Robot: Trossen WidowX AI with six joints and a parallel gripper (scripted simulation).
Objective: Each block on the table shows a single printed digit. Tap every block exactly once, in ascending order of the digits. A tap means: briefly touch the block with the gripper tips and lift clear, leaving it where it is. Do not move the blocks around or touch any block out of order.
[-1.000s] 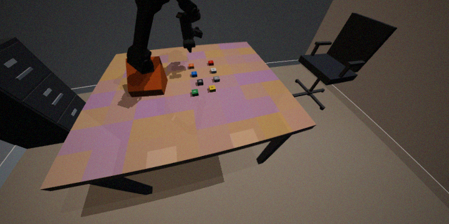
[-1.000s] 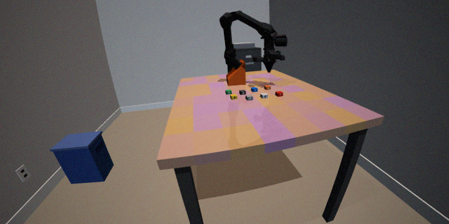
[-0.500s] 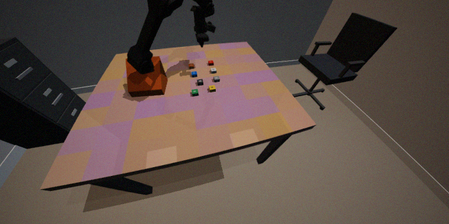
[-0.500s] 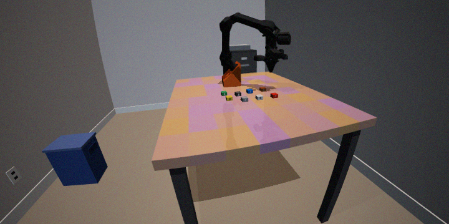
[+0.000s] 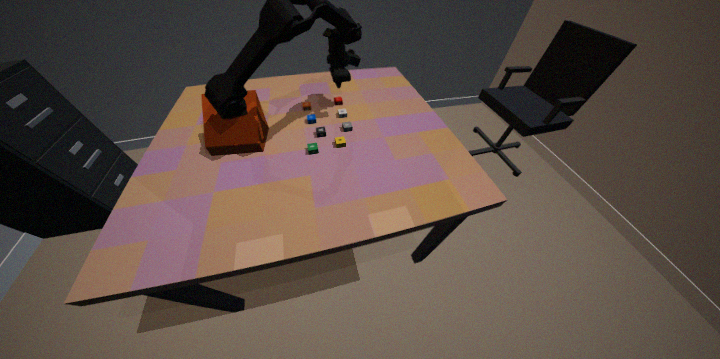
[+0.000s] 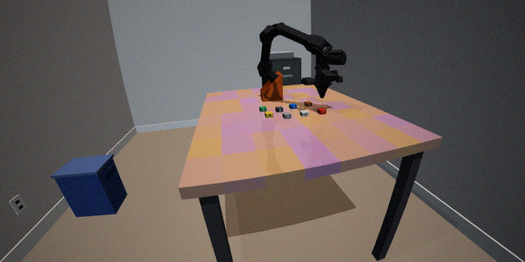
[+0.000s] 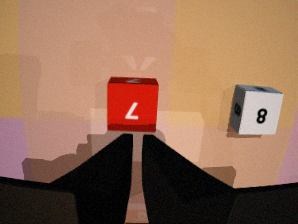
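My gripper tip is 7 cm above the red block. Round my gripper tip: blue block 13 cm behind, 10 cm to the right, 7 cm below; then white block 9 cm to the right, 7 cm below, 1 cm behind; then orange block 14 cm behind, 7 cm below.
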